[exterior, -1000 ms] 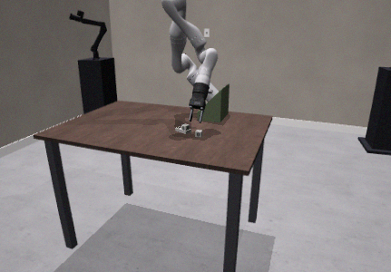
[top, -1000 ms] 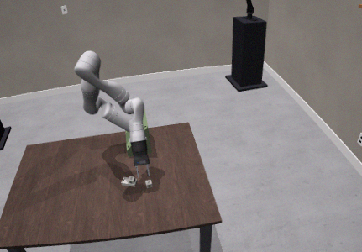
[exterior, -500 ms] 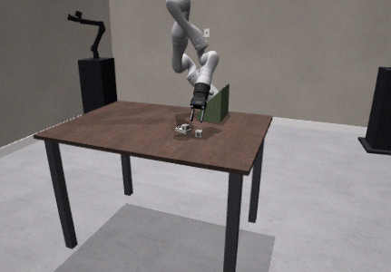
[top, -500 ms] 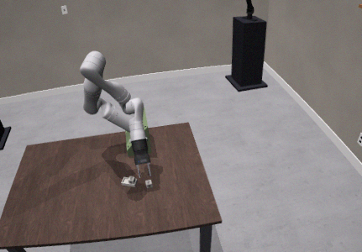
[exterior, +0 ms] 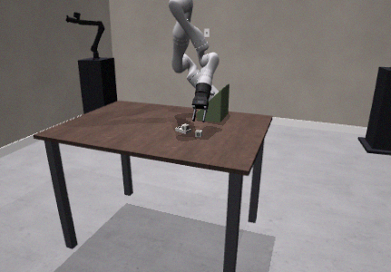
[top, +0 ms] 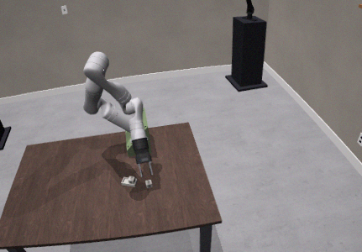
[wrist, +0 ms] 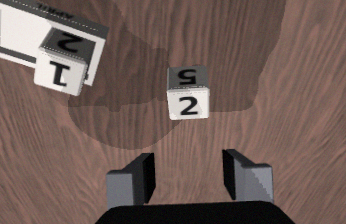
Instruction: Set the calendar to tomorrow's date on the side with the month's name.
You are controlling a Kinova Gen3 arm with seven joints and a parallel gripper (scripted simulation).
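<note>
The digit cube is 8 cm below my hand and 1 cm ahead of it. Round my hand: white calendar tray 9 cm to the right, 8 cm below, 4 cm behind; white cube 8 cm to the right, 7 cm below, 3 cm behind.
</note>
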